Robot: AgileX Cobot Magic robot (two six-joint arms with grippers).
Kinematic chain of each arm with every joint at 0, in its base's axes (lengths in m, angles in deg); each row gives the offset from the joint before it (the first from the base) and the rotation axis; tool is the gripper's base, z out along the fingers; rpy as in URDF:
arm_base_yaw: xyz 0 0 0.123 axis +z
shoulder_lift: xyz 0 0 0 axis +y
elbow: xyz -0.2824 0 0.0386 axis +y
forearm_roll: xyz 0.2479 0 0.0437 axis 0.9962 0 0.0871
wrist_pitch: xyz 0 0 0 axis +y
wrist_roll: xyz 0.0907 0 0.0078 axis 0.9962 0 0.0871
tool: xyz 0 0 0 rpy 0 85 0
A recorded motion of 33 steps. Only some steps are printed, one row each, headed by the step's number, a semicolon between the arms.
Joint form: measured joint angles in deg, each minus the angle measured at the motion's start. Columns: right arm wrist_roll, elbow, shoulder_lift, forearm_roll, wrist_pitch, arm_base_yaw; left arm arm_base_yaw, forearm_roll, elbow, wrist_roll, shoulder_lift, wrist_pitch.
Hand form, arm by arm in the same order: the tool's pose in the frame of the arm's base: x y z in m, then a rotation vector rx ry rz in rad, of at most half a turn. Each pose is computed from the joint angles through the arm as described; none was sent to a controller.
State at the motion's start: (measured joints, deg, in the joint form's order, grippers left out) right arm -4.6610 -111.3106 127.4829 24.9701 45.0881 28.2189; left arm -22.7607 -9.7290 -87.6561 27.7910 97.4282 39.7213
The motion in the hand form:
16: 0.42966 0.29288 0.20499 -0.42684 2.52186 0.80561; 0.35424 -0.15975 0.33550 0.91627 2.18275 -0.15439
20: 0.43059 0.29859 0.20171 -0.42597 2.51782 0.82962; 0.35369 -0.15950 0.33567 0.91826 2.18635 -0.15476
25: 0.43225 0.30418 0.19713 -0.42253 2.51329 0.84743; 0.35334 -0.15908 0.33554 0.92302 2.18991 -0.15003
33: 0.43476 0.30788 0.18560 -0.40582 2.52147 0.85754; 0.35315 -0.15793 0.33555 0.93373 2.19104 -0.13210
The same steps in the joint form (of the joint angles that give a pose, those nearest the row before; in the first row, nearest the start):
16: -1.35 -1.75 4.13 7.07 -3.18 2.50; -0.01 0.05 0.01 -0.36 -0.24 1.83
20: -1.66 -2.91 5.25 8.25 -3.28 2.88; 0.00 0.06 0.00 -0.37 -0.30 2.15
25: -1.78 -4.18 6.56 9.11 -3.60 3.24; 0.00 0.34 0.00 -0.39 -0.34 2.46
33: -1.82 -4.73 8.24 9.97 -4.44 3.42; 0.01 1.26 -0.01 -0.39 -0.41 2.76

